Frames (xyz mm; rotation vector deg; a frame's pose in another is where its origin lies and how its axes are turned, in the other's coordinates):
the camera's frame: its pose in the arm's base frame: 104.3 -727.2 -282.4 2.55 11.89 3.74
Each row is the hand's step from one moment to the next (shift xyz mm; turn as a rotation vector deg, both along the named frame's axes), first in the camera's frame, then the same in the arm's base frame.
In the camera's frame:
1: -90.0 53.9 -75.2 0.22 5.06 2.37
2: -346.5 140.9 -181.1 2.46 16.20 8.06
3: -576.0 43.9 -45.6 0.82 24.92 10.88
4: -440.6 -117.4 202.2 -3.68 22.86 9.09
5: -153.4 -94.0 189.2 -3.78 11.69 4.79
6: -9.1 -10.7 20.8 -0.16 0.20 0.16
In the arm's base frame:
1: -106.7 50.3 -52.4 0.40 4.97 2.53
2: -384.3 123.2 -99.1 3.10 16.02 8.20
3: -574.5 5.5 75.4 1.56 24.49 11.74
4: -381.2 -155.1 281.7 -3.08 22.19 10.80
5: -104.9 -111.4 211.5 -3.40 11.21 6.05
6: -3.9 -12.1 21.6 -0.14 0.18 0.20

